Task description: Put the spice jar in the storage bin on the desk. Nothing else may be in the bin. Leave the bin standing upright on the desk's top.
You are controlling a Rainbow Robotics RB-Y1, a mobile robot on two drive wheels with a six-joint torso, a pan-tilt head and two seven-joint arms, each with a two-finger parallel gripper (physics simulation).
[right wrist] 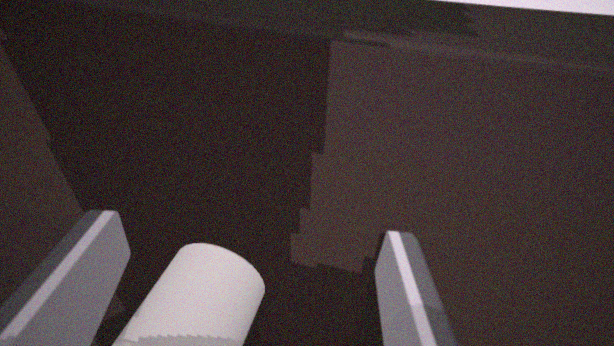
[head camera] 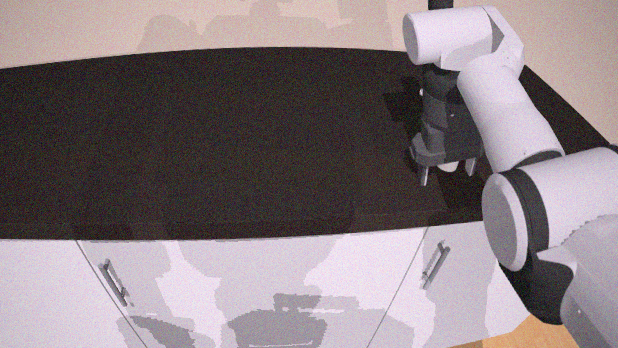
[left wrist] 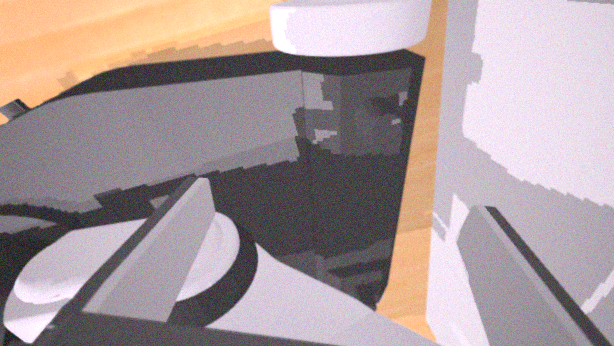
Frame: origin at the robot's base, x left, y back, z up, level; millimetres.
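Where they show: left gripper, fingertip midpoint: (left wrist: 333,208); right gripper, fingertip midpoint: (right wrist: 255,241) (head camera: 446,176).
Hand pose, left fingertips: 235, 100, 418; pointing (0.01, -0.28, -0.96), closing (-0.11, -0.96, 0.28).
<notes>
After its pixels a point has its place, as x, y, z.
The spice jar's white body (head camera: 448,166) @[-251, -288, 922] (right wrist: 210,295) @[-250, -288, 929] shows partly below my right gripper in the head view and between its spread fingers, nearer the left one, at the bottom of the right wrist view. Its cap is out of sight. My right gripper (head camera: 447,179) @[-239, -261, 922] (right wrist: 255,241) @[-239, -261, 922] is open, pointing down over the right part of the dark desk (head camera: 225,140) @[136, -331, 910] (right wrist: 475,175) @[-188, -221, 910], and does not grip the jar. My left gripper (left wrist: 333,208) @[235, 100, 419] is open and empty, low beside the desk's white front, away from the jar. The storage bin does not show in these views.
The desk's white front (head camera: 250,270) @[78, -173, 752] (left wrist: 540,100) @[193, -156, 265] has two bar handles, one at the left (head camera: 114,282) and one at the right (head camera: 435,265). The desk's near edge crosses the top of the right wrist view. My robot's dark base (left wrist: 350,200) @[35, 18, 191] stands on the wooden floor (left wrist: 125,30) @[267, 308, 0].
</notes>
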